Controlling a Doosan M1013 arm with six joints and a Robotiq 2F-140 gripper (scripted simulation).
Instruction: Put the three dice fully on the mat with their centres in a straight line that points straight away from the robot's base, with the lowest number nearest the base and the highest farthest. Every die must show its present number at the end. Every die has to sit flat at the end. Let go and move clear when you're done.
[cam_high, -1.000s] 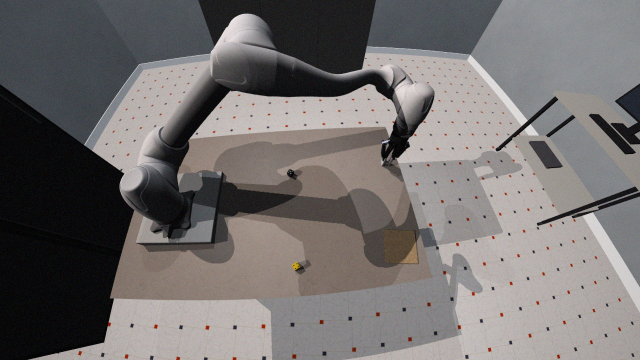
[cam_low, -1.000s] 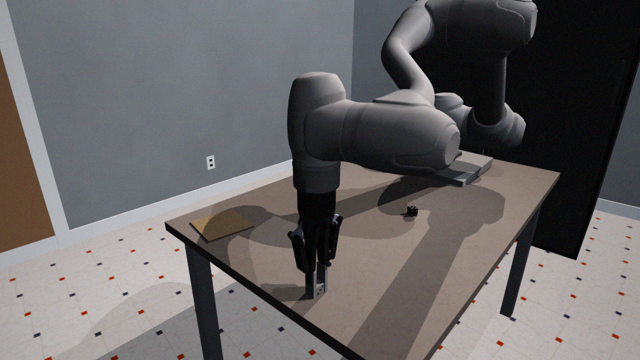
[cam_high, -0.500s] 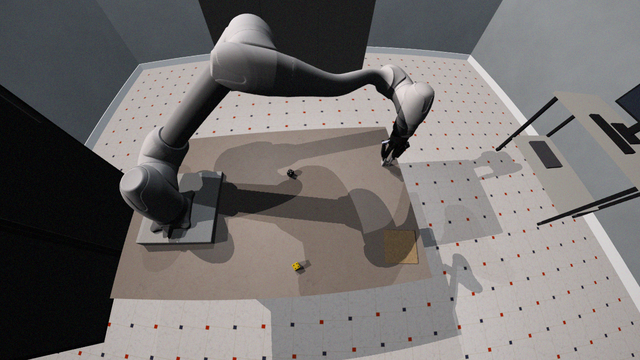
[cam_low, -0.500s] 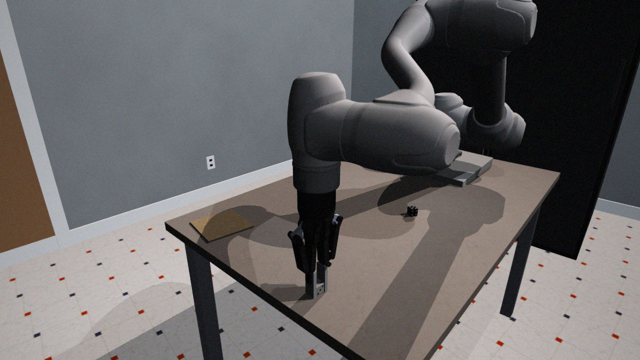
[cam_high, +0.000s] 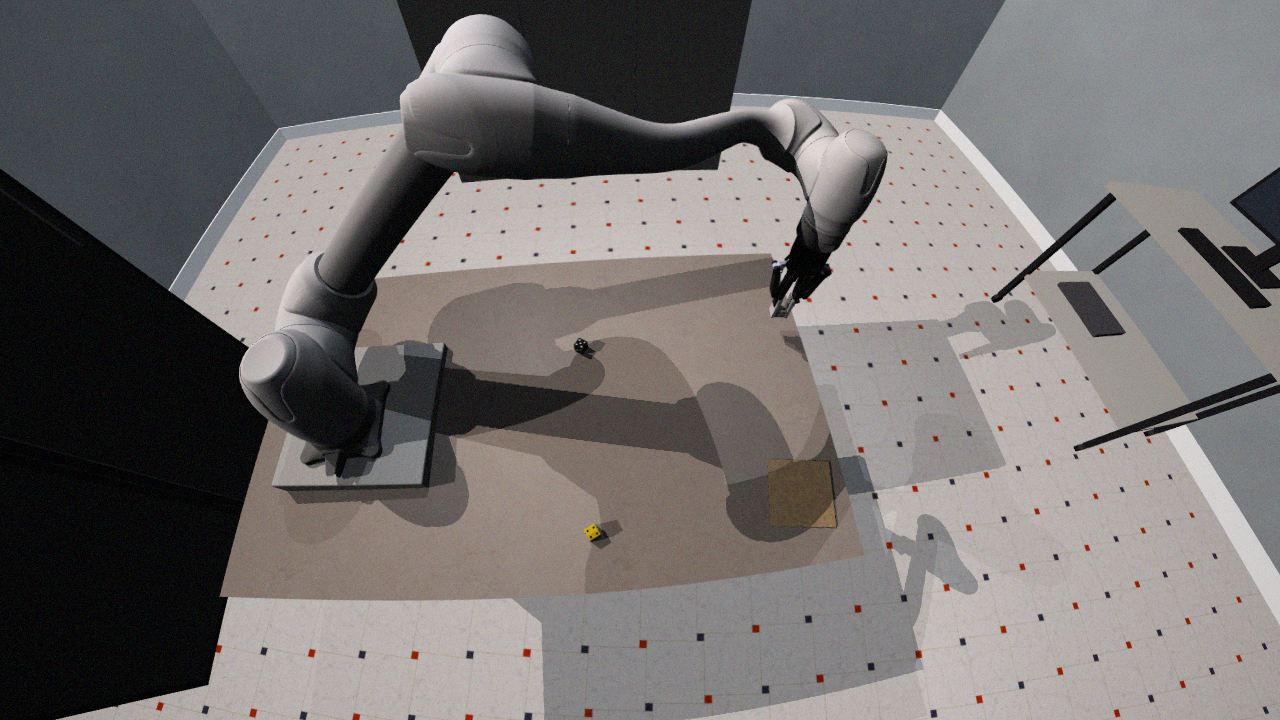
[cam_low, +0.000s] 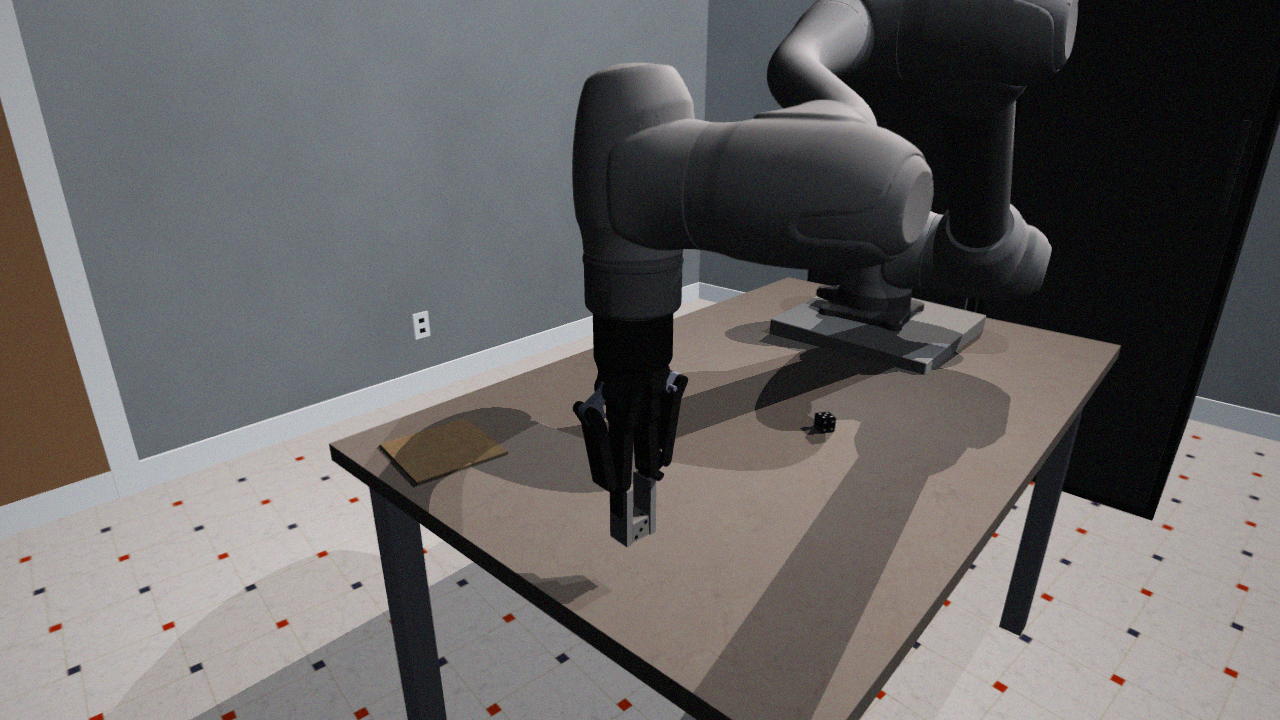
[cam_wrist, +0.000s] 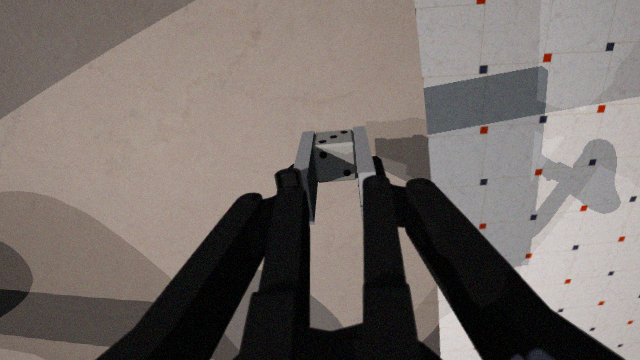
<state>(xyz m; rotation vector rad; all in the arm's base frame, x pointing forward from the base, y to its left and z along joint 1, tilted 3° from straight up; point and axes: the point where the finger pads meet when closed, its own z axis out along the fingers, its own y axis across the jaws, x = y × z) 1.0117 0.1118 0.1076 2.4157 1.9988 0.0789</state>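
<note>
The tan mat is 60 mm behind my hand, 410 mm to the right of it and 100 mm below it. The rest, counted from my hand: black die 480 mm behind, 10 mm to the left, 80 mm below; yellow die 500 mm behind, 410 mm to the right, 80 mm below; grey die 20 mm below.
</note>
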